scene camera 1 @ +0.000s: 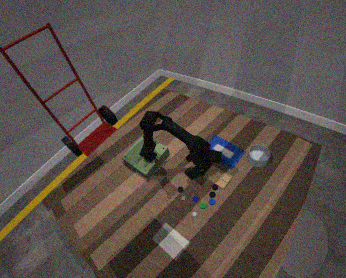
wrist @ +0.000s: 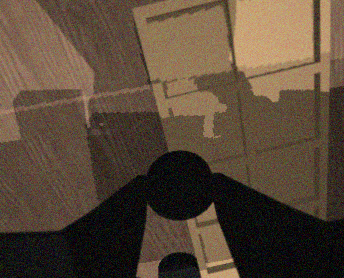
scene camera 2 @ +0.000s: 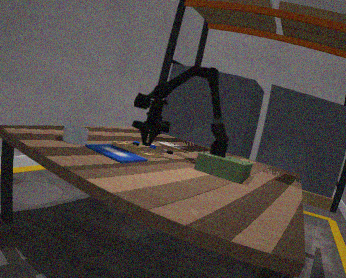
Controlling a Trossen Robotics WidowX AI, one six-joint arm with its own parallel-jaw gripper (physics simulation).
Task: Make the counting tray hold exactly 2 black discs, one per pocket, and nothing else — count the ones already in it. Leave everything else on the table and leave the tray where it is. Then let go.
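My gripper (scene camera 1: 200,171) (scene camera 2: 147,143) (wrist: 179,182) is shut on a black disc (wrist: 180,172) and holds it low over the left side of the wooden counting tray (scene camera 1: 223,180) (wrist: 324,45). The upper pockets seen in the wrist view are empty and shaded; the lower ones are partly hidden by fingers and disc, and the arm covers much of the tray in scene camera 1. Another black disc (wrist: 178,265) shows below, between the fingers, beside the tray. In scene camera 1, black discs (scene camera 1: 180,189) (scene camera 1: 215,187) (scene camera 1: 212,194) lie on the table.
Blue discs (scene camera 1: 195,199) (scene camera 1: 212,202), a green disc (scene camera 1: 203,205), a white disc (scene camera 1: 194,214) and a small grey disc (scene camera 1: 183,198) lie near the tray. A blue tray (scene camera 1: 237,156) (scene camera 2: 135,159), a clear round container (scene camera 1: 259,156) (scene camera 2: 75,135) and a paper sheet (scene camera 1: 171,241) are on the table.
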